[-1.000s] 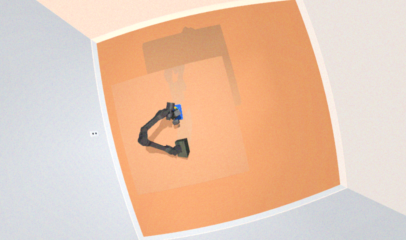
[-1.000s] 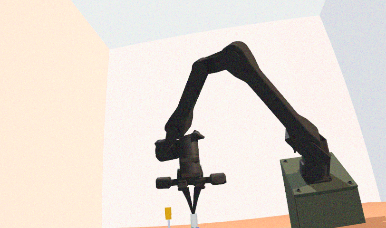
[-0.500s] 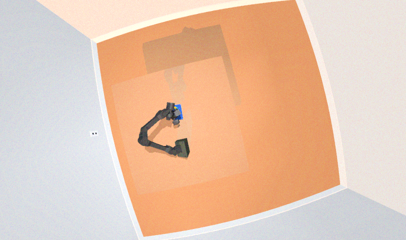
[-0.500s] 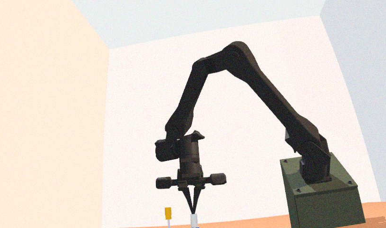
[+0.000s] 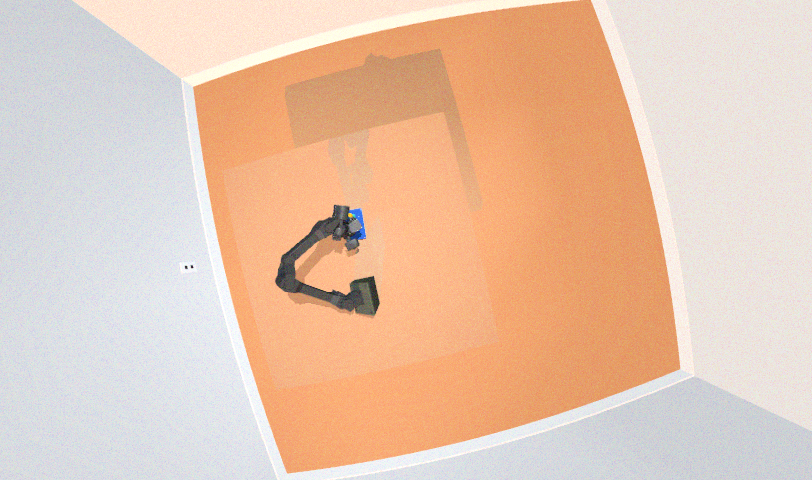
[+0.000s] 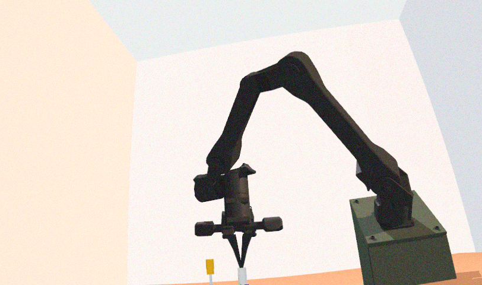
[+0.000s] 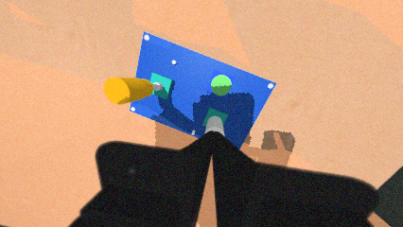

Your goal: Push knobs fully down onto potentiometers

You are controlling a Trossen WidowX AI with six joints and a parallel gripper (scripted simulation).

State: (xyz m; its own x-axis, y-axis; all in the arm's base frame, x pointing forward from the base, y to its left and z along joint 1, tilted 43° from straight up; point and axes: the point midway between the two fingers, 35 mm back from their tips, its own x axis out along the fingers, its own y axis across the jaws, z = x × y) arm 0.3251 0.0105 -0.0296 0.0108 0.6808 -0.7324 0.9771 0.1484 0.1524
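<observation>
My gripper tip is now 10 mm above the grey knob.
</observation>
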